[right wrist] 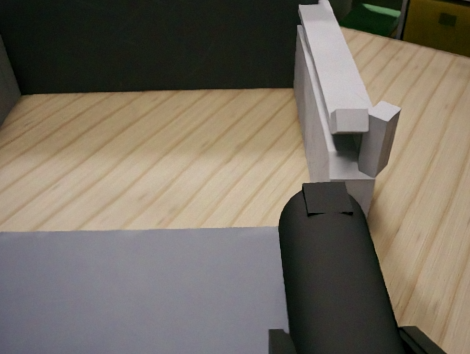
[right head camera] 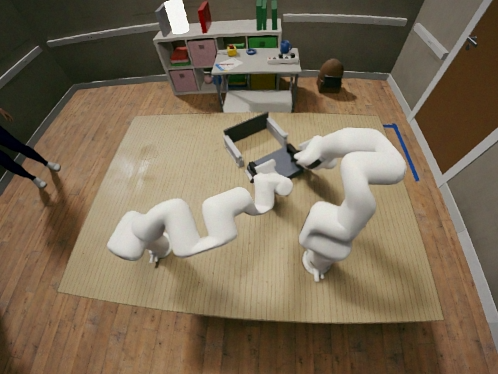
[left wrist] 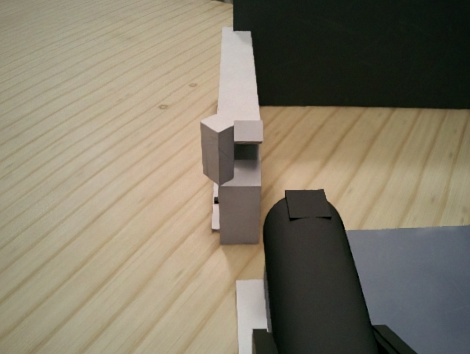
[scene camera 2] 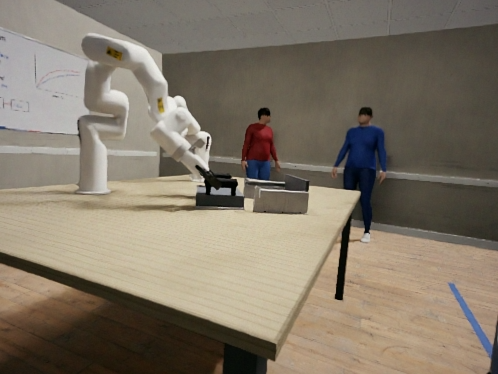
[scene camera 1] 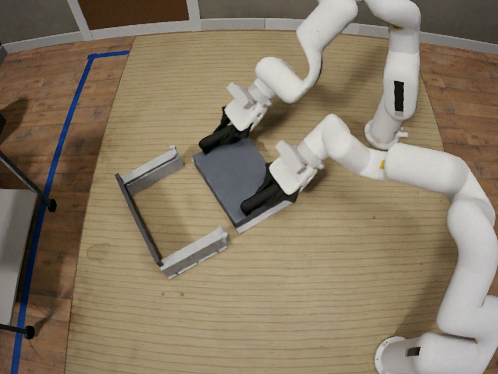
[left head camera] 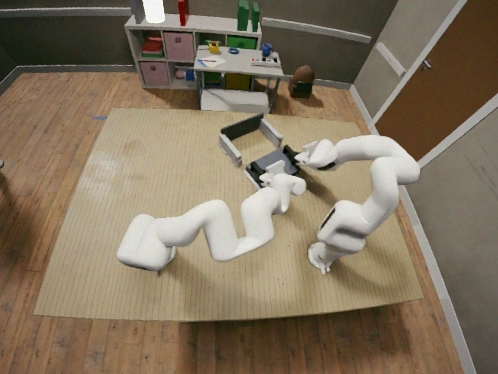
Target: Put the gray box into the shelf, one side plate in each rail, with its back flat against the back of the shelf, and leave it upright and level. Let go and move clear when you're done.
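Frame: origin at the left arm's base, x ahead, y left, z up, level; metres.
Seen in the pictures: left gripper, fingertip midpoint: [right head camera: 256, 173] [scene camera 1: 262, 199] [left head camera: 258, 173]; right gripper, fingertip midpoint: [right head camera: 294, 154] [scene camera 2: 219, 186] [scene camera 1: 219, 139] [left head camera: 291, 155]; left arm's base at its link origin: [right head camera: 161, 245] [scene camera 2: 199, 181] [scene camera 1: 394, 358]; right arm's base at its link origin: [right head camera: 316, 260] [scene camera 2: 93, 192] [scene camera 1: 381, 134] [left head camera: 320, 255].
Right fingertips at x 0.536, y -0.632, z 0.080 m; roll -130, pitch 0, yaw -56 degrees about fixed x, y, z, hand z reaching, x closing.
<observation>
Offsets run from my right fingertips to a thing's top centre. "spot": to the spot under its first point. Level surfaces: height alone.
The gray box {0.032 m up, 0.065 m back, 0.099 m left} [left head camera: 266, 159] [right head camera: 284, 162] [scene camera 1: 225, 175] [scene camera 2: 220, 200] [left wrist: 420, 285] [right wrist: 140, 285] lies flat and upright on the table, outside the shelf's open front, with a black bar handle along each side. The shelf has a dark upright back {spot: 0.006 m down, 0.202 m ahead, 0.265 m left} [scene camera 1: 140, 217] [left wrist: 360, 55] [right wrist: 150, 45] and two light gray rails, the left-arm-side rail [scene camera 1: 195, 253] [scene camera 2: 281, 201] [left wrist: 239, 80] and the right-arm-side rail {spot: 0.018 m down, 0.187 m ahead, 0.106 m left} [scene camera 1: 155, 170] [right wrist: 335, 75]. A gap shows between box and rails. My left gripper [scene camera 1: 281, 194] [left wrist: 322, 342] is shut on the nearer handle in scene camera 1; my right gripper [scene camera 1: 235, 133] [right wrist: 342, 342] is shut on the other handle.
The shelf and box stand on the wooden table {0.080 m down} [left head camera: 125, 190] [scene camera 1: 300, 300]. Both arms reach in from the table's base side, close beside each other at the box. A small side table [left head camera: 235, 64] and a cube storage unit stand beyond the table's far edge.
</observation>
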